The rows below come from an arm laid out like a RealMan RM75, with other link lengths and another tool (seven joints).
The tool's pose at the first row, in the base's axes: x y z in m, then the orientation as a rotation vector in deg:
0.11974 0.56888 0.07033 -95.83 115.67 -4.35
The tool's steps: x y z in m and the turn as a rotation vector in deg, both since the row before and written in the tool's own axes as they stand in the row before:
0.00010 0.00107 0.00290 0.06 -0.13 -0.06
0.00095 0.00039 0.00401 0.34 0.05 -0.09
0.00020 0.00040 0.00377 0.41 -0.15 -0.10
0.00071 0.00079 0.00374 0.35 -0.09 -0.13
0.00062 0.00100 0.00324 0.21 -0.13 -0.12
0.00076 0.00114 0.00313 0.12 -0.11 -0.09
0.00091 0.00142 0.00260 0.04 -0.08 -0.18
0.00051 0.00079 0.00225 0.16 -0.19 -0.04
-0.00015 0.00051 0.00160 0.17 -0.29 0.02
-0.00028 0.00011 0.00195 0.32 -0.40 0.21
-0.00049 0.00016 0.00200 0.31 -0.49 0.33
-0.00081 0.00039 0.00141 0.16 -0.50 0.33
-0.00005 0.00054 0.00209 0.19 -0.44 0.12
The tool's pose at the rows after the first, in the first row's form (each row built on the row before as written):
0.11997 0.56984 0.06740 -95.82 115.50 -4.32
0.12119 0.57016 0.06346 -95.72 115.34 -4.73
0.12240 0.57110 0.05999 -95.53 115.00 -5.04
0.12322 0.57166 0.05623 -95.42 114.70 -5.36
0.12367 0.57221 0.05286 -95.38 114.43 -5.50
0.12395 0.57264 0.04948 -95.37 114.23 -5.56
0.12374 0.57285 0.04640 -95.51 114.01 -5.60
0.12398 0.57319 0.04400 -95.40 113.78 -5.61
0.12425 0.57390 0.04249 -95.20 113.52 -5.52
0.12505 0.57474 0.04089 -94.68 113.28 -5.42
0.12586 0.57581 0.03932 -94.03 113.07 -5.19
0.12623 0.57707 0.03829 -93.47 112.91 -4.80
0.12672 0.57789 0.03635 -93.12 112.61 -4.57

